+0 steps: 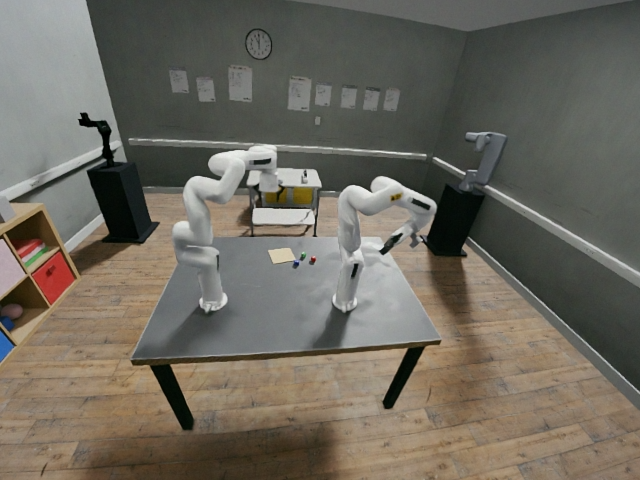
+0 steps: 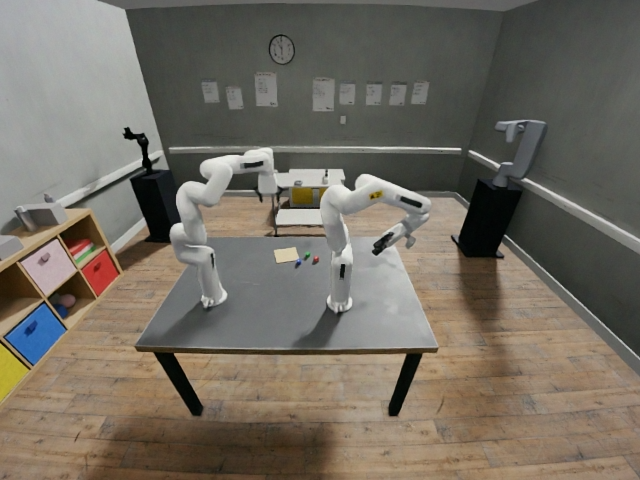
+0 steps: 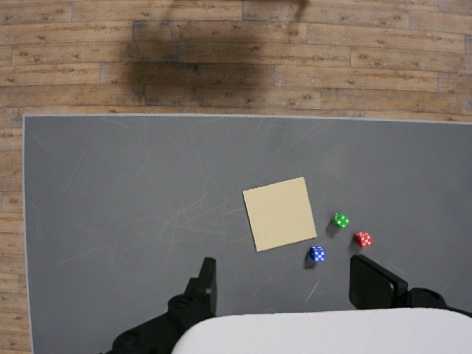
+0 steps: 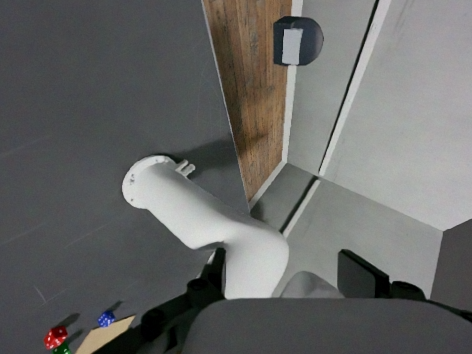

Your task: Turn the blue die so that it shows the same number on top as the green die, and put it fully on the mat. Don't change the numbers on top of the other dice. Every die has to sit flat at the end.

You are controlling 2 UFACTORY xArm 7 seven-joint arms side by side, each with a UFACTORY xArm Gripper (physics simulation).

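Frame: origin at the left arm's base, x ahead, y up, z right, level; millimetres.
Seen in the pictures: left gripper, fingertip midpoint: (image 1: 269,200) (image 2: 269,201) (image 3: 283,279); right gripper, fingertip midpoint: (image 1: 383,250) (image 2: 373,250) (image 4: 281,267); left arm's base, origin of the base link: (image 1: 213,301) (image 2: 214,297); right arm's base, origin of the base link: (image 1: 344,301) (image 2: 339,302) (image 4: 152,181).
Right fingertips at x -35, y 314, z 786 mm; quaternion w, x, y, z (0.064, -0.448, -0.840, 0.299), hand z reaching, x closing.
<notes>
Offsets run from my right fingertips to a thing's middle. Level surfaces: height alone.
The blue die {dx +316, dy -302, dz -360 mm} (image 1: 296,263) (image 2: 298,262) (image 3: 317,254) (image 4: 106,319) lies on the table beside the near right corner of the tan mat {dx +406, dy -312, dz -443 mm} (image 1: 281,255) (image 2: 285,255) (image 3: 280,215) (image 4: 102,336), off the mat. It seems to show five on top. The green die {dx +392, dy -302, dz -309 mm} (image 1: 303,255) (image 2: 307,255) (image 3: 341,220) (image 4: 62,349) lies right of the mat; its top number is too small to read surely. The red die {dx +348, dy -302, dz -254 mm} (image 1: 313,259) (image 2: 315,259) (image 3: 363,239) (image 4: 55,337) seems to show five. My left gripper (image 1: 269,195) (image 2: 268,197) (image 3: 283,279) is open, high above the table. My right gripper (image 4: 281,267) is open, raised at the right.
The table {dy -314 mm} (image 1: 268,320) (image 2: 268,320) (image 3: 125,200) carries both arm bases. The right arm's base (image 1: 344,301) (image 2: 339,303) stands nearer the front than the dice. The table's far edge runs behind the mat. A white cart (image 1: 283,215) stands beyond the table.
</notes>
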